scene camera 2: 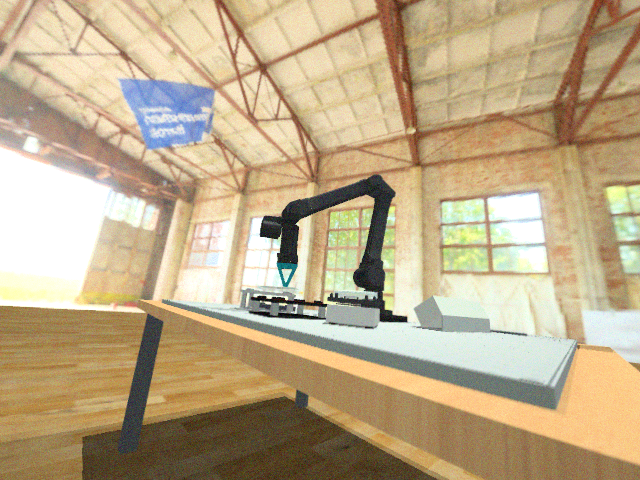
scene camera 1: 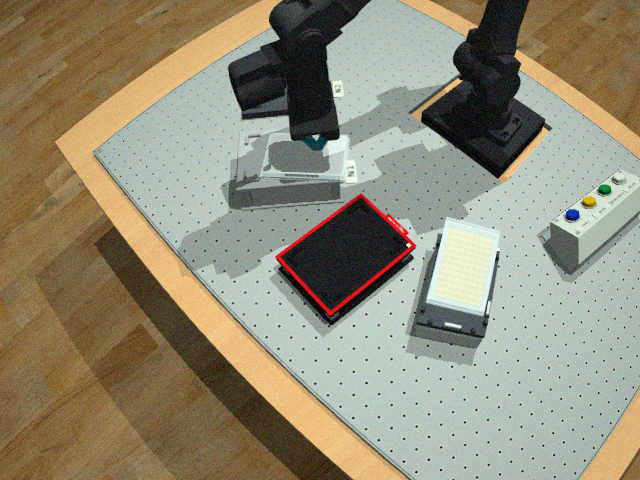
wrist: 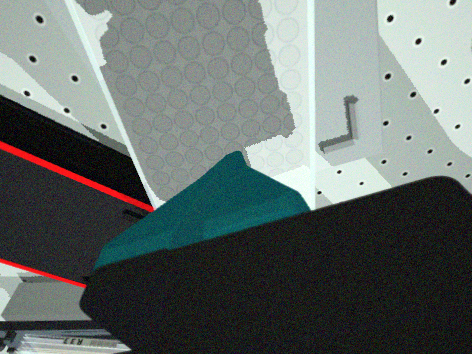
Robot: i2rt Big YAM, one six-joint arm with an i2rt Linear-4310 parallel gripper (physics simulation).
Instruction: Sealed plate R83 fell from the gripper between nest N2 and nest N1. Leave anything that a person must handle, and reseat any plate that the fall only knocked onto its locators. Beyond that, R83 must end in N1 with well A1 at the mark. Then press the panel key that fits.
Scene:
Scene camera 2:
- button panel: 438,313
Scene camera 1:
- my gripper: 317,149
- button panel: 574,242
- black plate with red rim: 349,252
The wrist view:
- my gripper: 238,164
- plate shaker: 52,308
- black plate with red rim: 64,215

